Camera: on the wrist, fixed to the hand. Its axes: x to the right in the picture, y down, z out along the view.
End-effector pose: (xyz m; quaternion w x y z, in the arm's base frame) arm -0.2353 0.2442 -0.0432 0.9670 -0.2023 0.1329 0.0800
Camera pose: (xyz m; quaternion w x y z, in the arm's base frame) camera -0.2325 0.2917 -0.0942 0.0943 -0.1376 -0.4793 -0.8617
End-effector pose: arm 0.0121 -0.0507 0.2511 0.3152 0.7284 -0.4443 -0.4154
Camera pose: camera 0.0162 -0.0936 0.3060 0.5031 -0.2822 -0.6265 0.5242
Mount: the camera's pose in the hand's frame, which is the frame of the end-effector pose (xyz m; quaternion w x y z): 0.0222 0.0613 -0.0248 0.0136 0.0378 0.2907 0.9560
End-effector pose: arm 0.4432 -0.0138 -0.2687 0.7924 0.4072 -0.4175 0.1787
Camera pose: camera 0.4308 0.0417 -0.2283 0.0541 0.4156 0.1579 -0.8941
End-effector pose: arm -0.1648 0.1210 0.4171 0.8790 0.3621 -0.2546 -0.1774
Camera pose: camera -0.1248 0.1649 0.4537 0.2419 -0.1537 -0.1008 0.9527
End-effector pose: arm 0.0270 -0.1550 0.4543 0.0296 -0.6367 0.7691 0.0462
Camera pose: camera -0.0370 -0.1680 0.4787 0.2433 -0.7143 -0.6295 0.1852
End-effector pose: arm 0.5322 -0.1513 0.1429 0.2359 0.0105 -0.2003 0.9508
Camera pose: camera 0.4866 -0.1814 0.0996 0.8479 0.4588 -0.0918 -0.2491
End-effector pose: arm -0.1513 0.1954 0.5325 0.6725 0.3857 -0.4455 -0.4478
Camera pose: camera -0.1075 0.1958 0.5868 0.5522 -0.2650 -0.1962 0.7658
